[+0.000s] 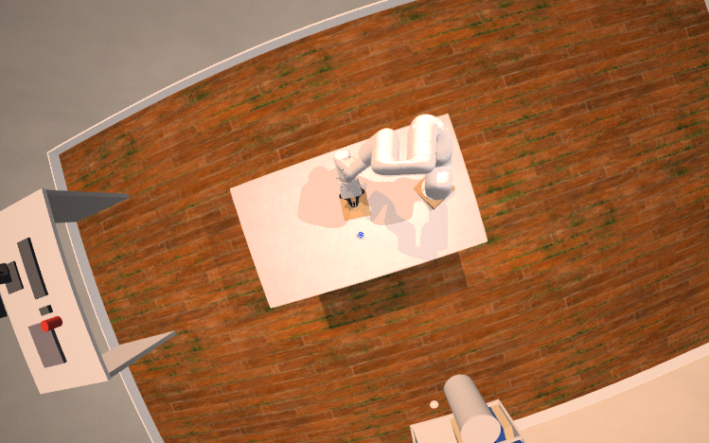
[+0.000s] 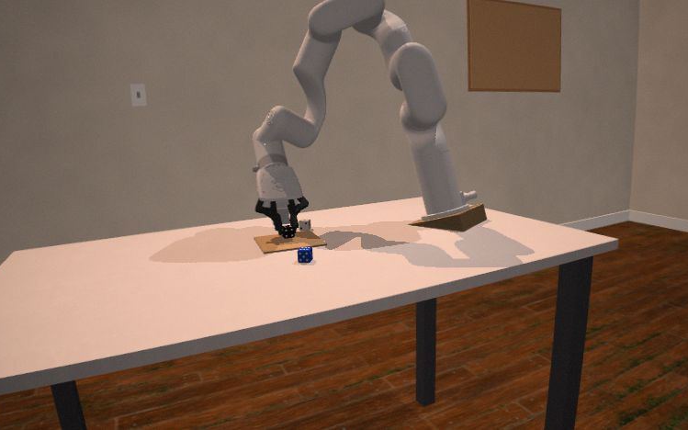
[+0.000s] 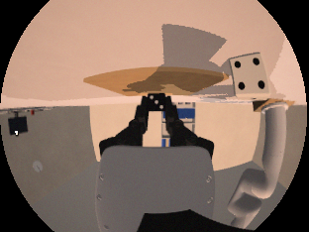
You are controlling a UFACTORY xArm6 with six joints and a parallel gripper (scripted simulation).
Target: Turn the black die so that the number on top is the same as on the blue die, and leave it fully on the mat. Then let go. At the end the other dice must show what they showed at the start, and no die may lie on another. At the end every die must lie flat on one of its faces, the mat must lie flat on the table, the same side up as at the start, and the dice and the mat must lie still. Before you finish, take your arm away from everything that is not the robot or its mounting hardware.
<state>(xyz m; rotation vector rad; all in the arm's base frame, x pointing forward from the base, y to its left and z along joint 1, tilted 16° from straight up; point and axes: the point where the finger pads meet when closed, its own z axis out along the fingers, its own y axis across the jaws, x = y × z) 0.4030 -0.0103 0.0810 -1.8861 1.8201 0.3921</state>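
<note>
My gripper is now 2 cm above the black die and 1 cm to the right of it. Round my hand: blue die 17 cm to the left, 3 cm below, 1 cm ahead; mat 4 cm below, 2 cm to the left; white die 8 cm to the right, 7 cm behind, 3 cm below.
</note>
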